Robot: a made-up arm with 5 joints.
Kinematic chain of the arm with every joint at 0, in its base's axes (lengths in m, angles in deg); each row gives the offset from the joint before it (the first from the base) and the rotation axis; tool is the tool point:
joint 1: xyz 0 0 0.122 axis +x
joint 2: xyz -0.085 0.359 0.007 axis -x
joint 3: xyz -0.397 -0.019 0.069 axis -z
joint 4: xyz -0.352 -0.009 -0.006 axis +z
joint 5: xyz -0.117 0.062 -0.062 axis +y
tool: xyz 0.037 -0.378 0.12
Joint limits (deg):
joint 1: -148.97..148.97
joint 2: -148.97..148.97
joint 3: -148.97..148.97
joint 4: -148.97..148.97
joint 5: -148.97..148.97
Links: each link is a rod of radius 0.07 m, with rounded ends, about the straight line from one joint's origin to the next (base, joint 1, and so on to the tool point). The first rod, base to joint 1, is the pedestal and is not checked.
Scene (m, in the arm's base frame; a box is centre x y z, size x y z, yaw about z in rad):
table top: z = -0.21
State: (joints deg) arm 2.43 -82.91 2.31 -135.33 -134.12
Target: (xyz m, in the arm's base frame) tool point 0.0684 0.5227 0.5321
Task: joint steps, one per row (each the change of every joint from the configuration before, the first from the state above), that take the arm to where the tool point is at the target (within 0.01 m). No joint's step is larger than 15 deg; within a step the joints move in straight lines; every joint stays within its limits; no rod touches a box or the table.
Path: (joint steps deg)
1: 8.33 -0.78 -14.40 7.23 -1.49
2: 8.32 -0.79 -14.40 7.23 -1.48
3: 8.33 -0.78 -14.40 7.23 -1.49
4: 8.32 -0.78 -14.41 7.24 -1.48
5: 8.33 -0.79 -14.40 7.23 -1.48
6: 8.33 -0.78 -14.40 7.23 -1.49
7: 8.32 -0.78 -14.40 7.23 -1.48
8: 8.33 -0.79 -14.40 7.23 -1.49
9: 8.33 -0.78 -14.40 7.23 -1.48
10: 8.32 -0.78 -14.40 7.24 -1.49

